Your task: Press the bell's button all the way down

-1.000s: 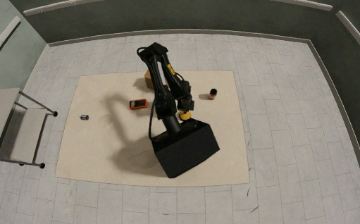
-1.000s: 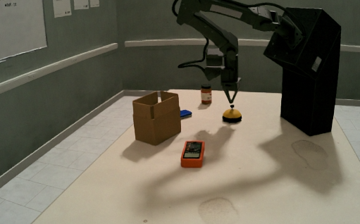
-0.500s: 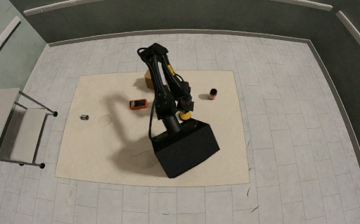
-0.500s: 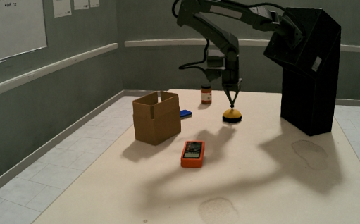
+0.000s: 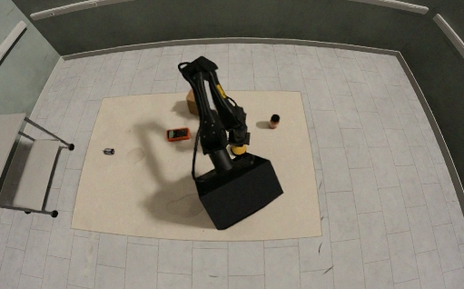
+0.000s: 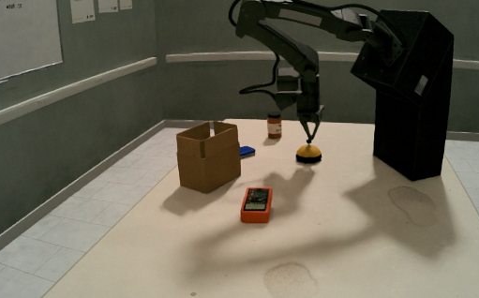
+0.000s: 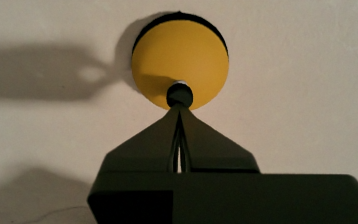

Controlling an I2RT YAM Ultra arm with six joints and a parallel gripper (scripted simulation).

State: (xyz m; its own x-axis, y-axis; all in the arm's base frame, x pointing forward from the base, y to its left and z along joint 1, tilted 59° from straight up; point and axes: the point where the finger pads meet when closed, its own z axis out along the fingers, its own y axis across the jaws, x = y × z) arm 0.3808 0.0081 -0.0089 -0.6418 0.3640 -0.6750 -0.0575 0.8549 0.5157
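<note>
My hand is 2 cm above the bell button and 1 cm short of it. Also, from my hand: jar: 20 cm ahead, 16 cm to the right, 3 cm below; blue object: 23 cm ahead, 6 cm below, 5 cm to the left; bell: 3 cm below, 1 cm ahead.
</note>
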